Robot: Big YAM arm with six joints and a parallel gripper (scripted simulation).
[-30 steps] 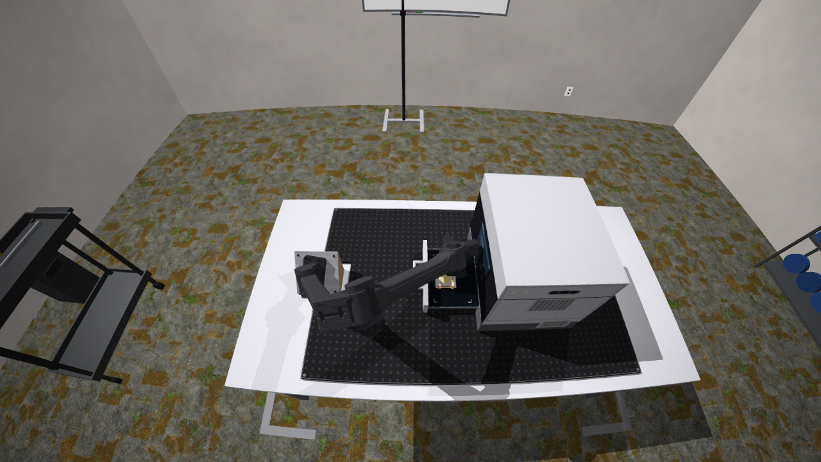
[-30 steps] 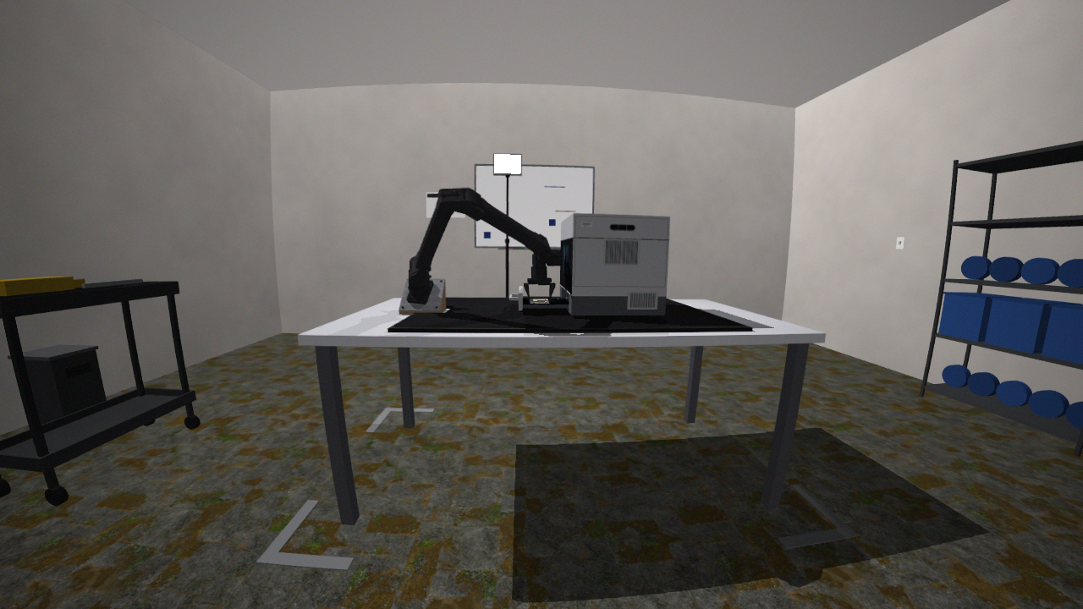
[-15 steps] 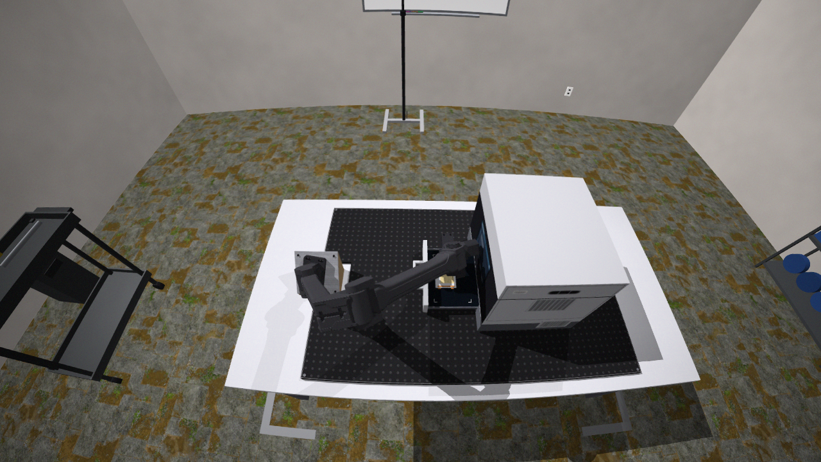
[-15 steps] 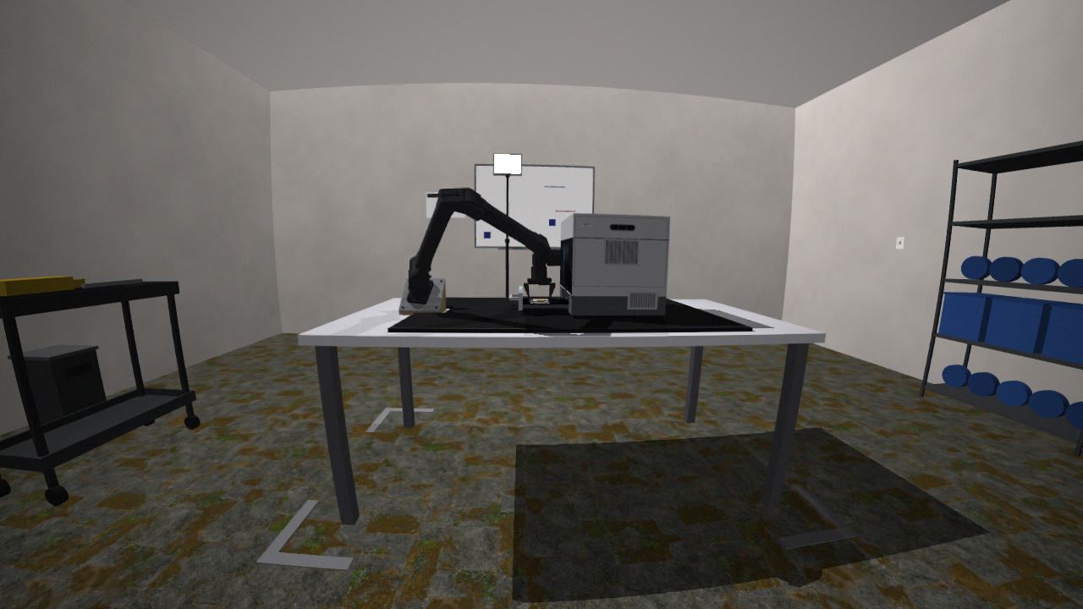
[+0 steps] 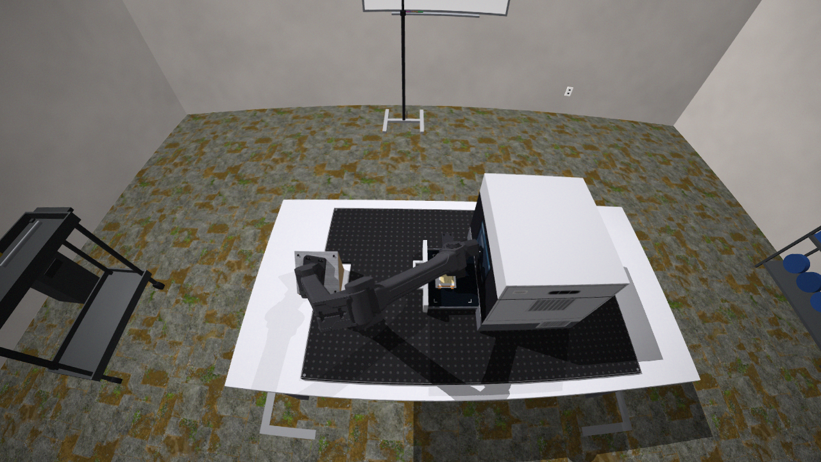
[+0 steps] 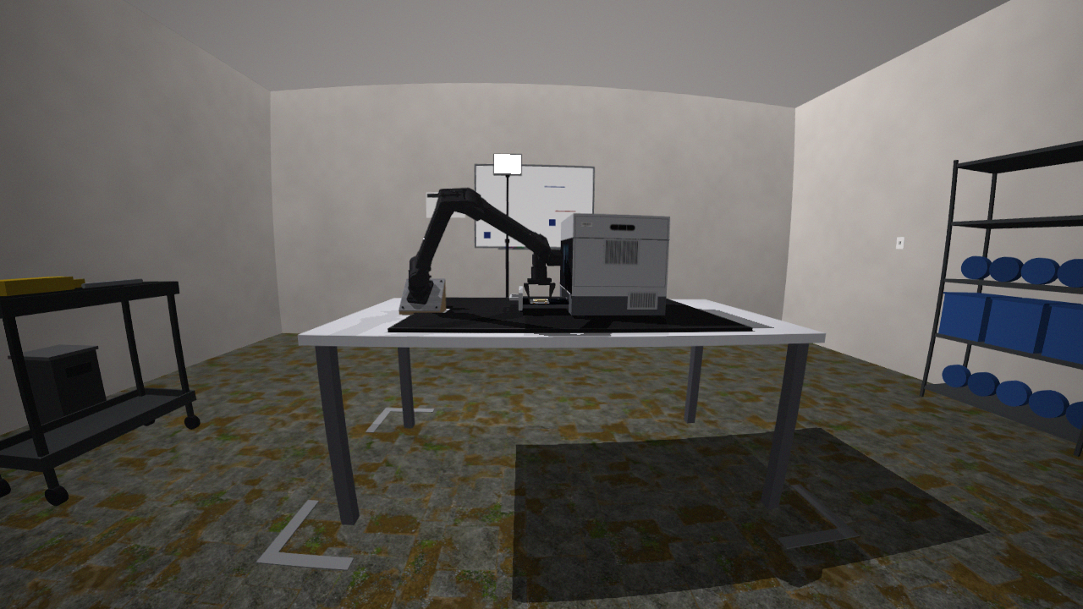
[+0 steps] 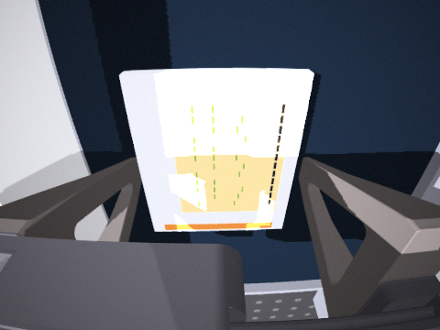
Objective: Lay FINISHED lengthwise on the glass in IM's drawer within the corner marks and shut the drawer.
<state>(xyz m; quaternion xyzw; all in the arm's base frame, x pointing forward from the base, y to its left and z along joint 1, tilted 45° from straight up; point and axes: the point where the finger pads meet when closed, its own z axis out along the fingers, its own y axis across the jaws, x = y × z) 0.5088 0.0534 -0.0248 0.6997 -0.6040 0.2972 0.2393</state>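
Now: hand 10 mm to the left of the finished cassette and 10 mm above it. The rest, counted from my hand: imager drawer (30 mm ahead).
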